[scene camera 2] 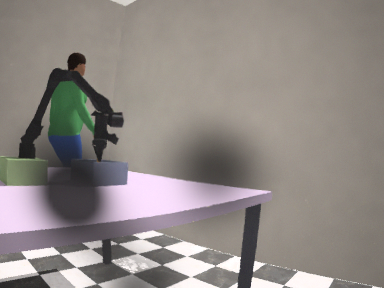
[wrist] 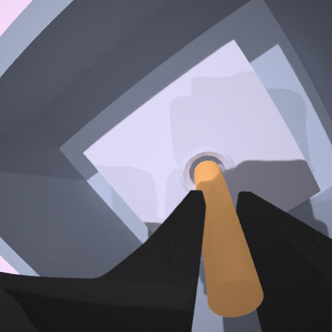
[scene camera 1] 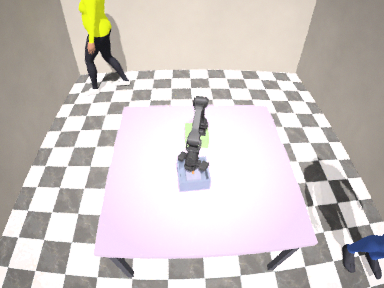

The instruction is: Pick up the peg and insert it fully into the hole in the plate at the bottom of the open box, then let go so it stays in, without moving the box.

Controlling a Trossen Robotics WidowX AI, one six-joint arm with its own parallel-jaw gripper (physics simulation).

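Frame: origin at the arm's base, x ahead, y left, z up, level; metres.
Seen in the pictures: gripper, fingertip midpoint: (scene camera 2: 99,161); arm's base, link origin: (scene camera 2: 26,158) (scene camera 1: 201,132).
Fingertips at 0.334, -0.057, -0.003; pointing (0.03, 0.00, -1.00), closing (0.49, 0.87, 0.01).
Note:
Pixels of each thing's middle, then the offset from my fingertips to it, as dx, dy, dz. Level surfaces: height alone.
- orange peg, body centre: (scene camera 1: 193,169) -0.005, +0.003, +0.000
- blue-grey open box, body centre: (scene camera 2: 98,171) (scene camera 1: 193,173) -0.002, +0.003, -0.045
- pink table, surface height: dz -0.094
My gripper (wrist: 218,201) (scene camera 2: 99,160) is shut on the orange peg (wrist: 227,250) (scene camera 1: 193,172) and points down into the blue-grey open box (scene camera 1: 195,185) (scene camera 2: 111,173). In the wrist view the peg's far end lies over the near part of the ringed hole (wrist: 190,167) in the pale plate (wrist: 135,145) at the bottom of the box. Part of the hole's dark opening shows beyond the peg's end. Whether the tip has entered the hole cannot be told. In scene camera 2 the box wall hides the plate and most of the peg.
A green box (scene camera 1: 205,140) (scene camera 2: 25,171) stands on the pink table (scene camera 1: 150,215) (scene camera 2: 165,195), between the arm's base and the blue-grey box. The box walls (wrist: 45,215) rise around the fingers. People stand on the floor away from the table.

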